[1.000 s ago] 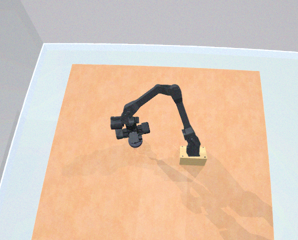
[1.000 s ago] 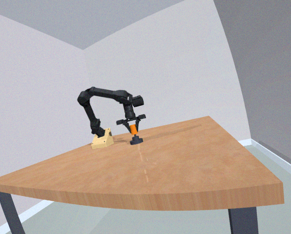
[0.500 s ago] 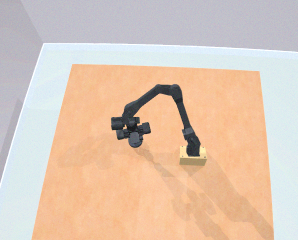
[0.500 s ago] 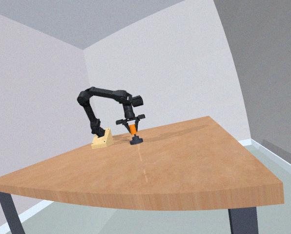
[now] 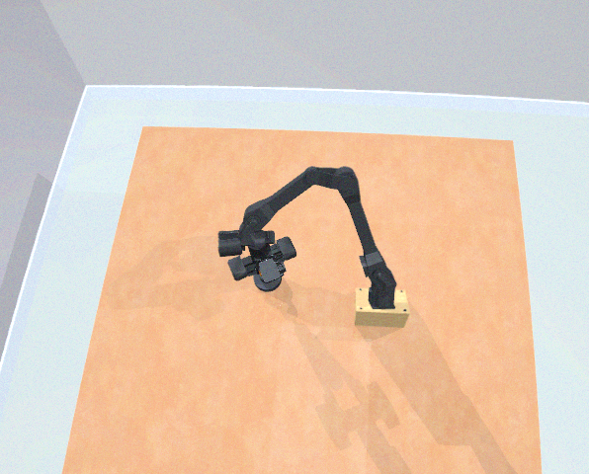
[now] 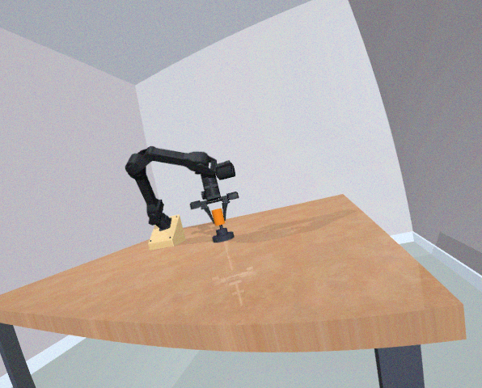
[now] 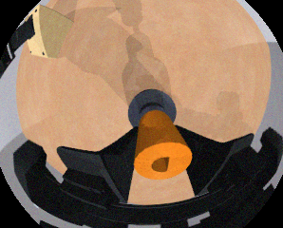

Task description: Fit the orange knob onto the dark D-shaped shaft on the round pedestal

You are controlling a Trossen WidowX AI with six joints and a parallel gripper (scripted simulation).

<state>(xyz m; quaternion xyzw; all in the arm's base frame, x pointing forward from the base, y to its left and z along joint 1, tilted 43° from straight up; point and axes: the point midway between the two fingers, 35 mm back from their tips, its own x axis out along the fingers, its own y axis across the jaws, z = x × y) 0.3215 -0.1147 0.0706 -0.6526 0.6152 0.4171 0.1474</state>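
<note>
My gripper tip is now 2 cm below the orange knob. Round my gripper tip: dark round pedestal (4 cm below).
</note>
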